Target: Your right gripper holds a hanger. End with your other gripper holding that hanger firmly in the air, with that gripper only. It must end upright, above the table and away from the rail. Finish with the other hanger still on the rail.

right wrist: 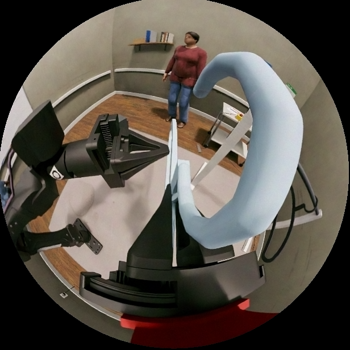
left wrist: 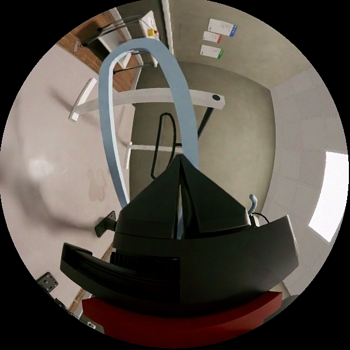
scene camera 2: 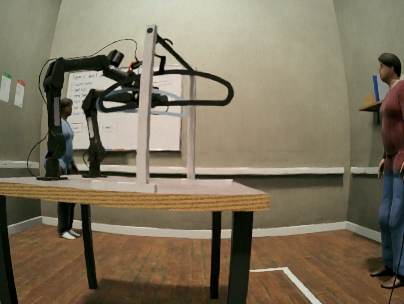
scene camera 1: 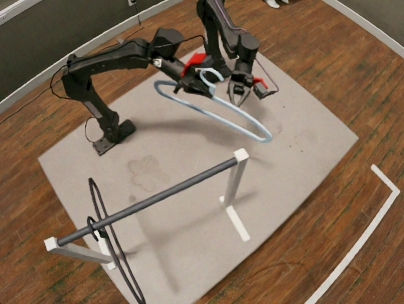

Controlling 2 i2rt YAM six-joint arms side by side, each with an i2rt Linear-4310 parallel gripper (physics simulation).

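Frame: origin at the left arm's base, x ahead, y left, z up, level; millimetres.
Seen in the pictures: left gripper, fingertip midpoint: (scene camera 2: 159,94) (scene camera 1: 234,109); right gripper, fingertip midpoint: (scene camera 1: 212,95); left arm's base, link origin: (scene camera 2: 94,177) (scene camera 1: 212,77); right arm's base, link origin: (scene camera 2: 52,179) (scene camera 1: 114,137).
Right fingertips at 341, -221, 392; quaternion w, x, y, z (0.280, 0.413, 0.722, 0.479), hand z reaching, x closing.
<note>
Pixels of each thing's middle, then the offset from my right fingertips to it, as dx, dy, dz. "pt": a spot on its surface instead.
- pale blue hanger, surface spot: (scene camera 1: 267,137) pt +163, +92, -75
- rail, body centre: (scene camera 1: 145,203) (scene camera 2: 175,54) +199, -302, +43
A pale blue hanger (scene camera 1: 266,137) (left wrist: 185,110) (right wrist: 275,125) hangs above the table with its hook up, apart from the rail (scene camera 1: 165,193) (scene camera 2: 175,53). My right gripper (scene camera 1: 211,92) (right wrist: 173,187) is shut on it just below the hook. My left gripper (scene camera 1: 238,104) (left wrist: 179,159) (right wrist: 168,149) is shut with nothing between its fingers. In the right wrist view its tips are right beside the hanger's bar; whether they touch is unclear. The black hanger (scene camera 1: 91,187) (scene camera 2: 231,92) (left wrist: 175,132) hangs on the rail near its left end in scene camera 1.
The rail's white posts (scene camera 1: 235,182) (scene camera 2: 146,115) stand on the table (scene camera 1: 300,140) (scene camera 2: 200,201). In scene camera 1 the rail is in front of both arms. A trolley (right wrist: 231,111) and a person (right wrist: 187,65) stand beyond the table. The two grippers are close together.
</note>
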